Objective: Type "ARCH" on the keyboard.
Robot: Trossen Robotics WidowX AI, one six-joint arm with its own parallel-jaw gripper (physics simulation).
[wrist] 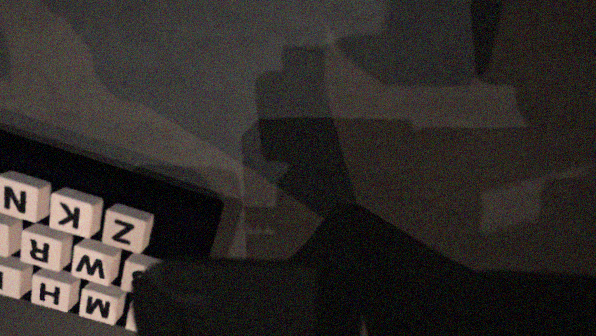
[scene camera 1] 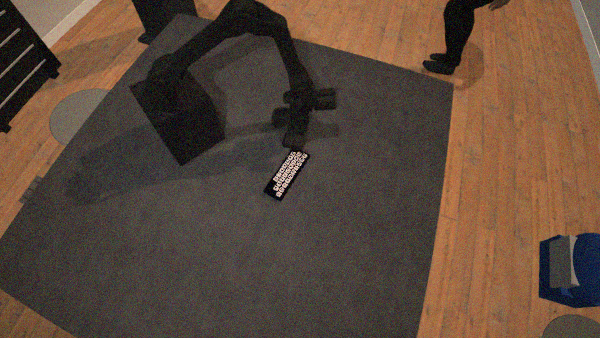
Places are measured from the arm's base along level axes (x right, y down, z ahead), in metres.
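Pixels of known places: gripper, fingertip midpoint: [wrist: 346,215]; arm's base, origin of the base link: [scene camera 1: 163,104].
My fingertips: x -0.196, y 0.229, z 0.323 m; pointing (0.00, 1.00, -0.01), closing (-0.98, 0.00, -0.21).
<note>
For each thing: its top centre in the pictures, then the offset to it from my fingertips. Level surfaces: height alone.
- black keyboard, middle of its top: [scene camera 1: 287,171] dx +0.140, dy -0.016, dz +0.028 m
- R key, middle of its top: [wrist: 40,251] dx +0.101, dy -0.016, dz +0.032 m
- H key, middle of its top: [wrist: 50,294] dx +0.099, dy -0.016, dz +0.050 m
- dark mat, its level: dy +0.000 m
The black keyboard [scene camera 1: 287,176] [wrist: 185,220] with pale keys lies on the dark mat. In the wrist view its end shows at the left, with the letters upside down. The R key [wrist: 42,250] and the H key [wrist: 52,292] can be read there, near N, K, Z, W and M. Keys A and C cannot be made out in either view. My gripper [scene camera 1: 294,141] [wrist: 346,215] is shut and empty. It is at the keyboard's upper end in the scene view. In the wrist view its dark shape hides part of the keys beside W and M; contact cannot be told.
The dark mat [scene camera 1: 350,240] lies under the arm and keyboard. The arm's black base block [scene camera 1: 185,120] stands to the left. A person's legs [scene camera 1: 459,35] are at the upper right, off the mat. A blue object [scene camera 1: 587,270] is at the right, and a black drawer unit [scene camera 1: 20,55] is at the left.
</note>
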